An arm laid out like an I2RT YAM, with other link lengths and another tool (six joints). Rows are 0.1 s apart.
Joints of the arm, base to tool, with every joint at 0 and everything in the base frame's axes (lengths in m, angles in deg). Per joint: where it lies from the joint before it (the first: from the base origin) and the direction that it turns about. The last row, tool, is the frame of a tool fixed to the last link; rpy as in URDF.
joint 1: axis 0 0 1 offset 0 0 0.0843
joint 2: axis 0 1 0 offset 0.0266 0.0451 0.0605
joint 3: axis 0 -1 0 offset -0.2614 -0.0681 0
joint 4: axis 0 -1 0 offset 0.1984 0.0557 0.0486
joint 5: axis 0 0 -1 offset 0.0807 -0.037 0.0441
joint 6: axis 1 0 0 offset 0.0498 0 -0.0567
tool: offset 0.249 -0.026 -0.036 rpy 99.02 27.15 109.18
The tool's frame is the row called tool.
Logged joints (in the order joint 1, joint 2, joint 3, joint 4, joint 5, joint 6), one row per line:
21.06 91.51 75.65 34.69 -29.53 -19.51
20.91 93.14 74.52 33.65 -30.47 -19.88
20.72 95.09 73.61 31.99 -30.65 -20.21
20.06 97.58 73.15 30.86 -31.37 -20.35
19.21 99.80 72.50 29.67 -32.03 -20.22
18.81 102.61 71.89 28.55 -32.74 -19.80
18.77 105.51 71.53 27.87 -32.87 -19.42
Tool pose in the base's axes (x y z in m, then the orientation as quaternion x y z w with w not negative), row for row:
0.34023 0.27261 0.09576 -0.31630 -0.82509 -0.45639 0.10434
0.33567 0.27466 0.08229 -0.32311 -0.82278 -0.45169 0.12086
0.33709 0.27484 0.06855 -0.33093 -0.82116 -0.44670 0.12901
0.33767 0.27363 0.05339 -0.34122 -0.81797 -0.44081 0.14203
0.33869 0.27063 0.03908 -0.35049 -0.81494 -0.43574 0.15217
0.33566 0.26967 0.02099 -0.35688 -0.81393 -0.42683 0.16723
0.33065 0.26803 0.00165 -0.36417 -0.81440 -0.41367 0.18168
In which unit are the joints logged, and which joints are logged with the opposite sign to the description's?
The joints are logged in degrees. Opposite sign: joint 4, joint 6.
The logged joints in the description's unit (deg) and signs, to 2 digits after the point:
21.06 91.51 75.65 -34.69 -29.53 19.51
20.91 93.14 74.52 -33.65 -30.47 19.88
20.72 95.09 73.61 -31.99 -30.65 20.21
20.06 97.58 73.15 -30.86 -31.37 20.35
19.21 99.80 72.50 -29.67 -32.03 20.22
18.81 102.61 71.89 -28.55 -32.74 19.80
18.77 105.51 71.53 -27.87 -32.87 19.42

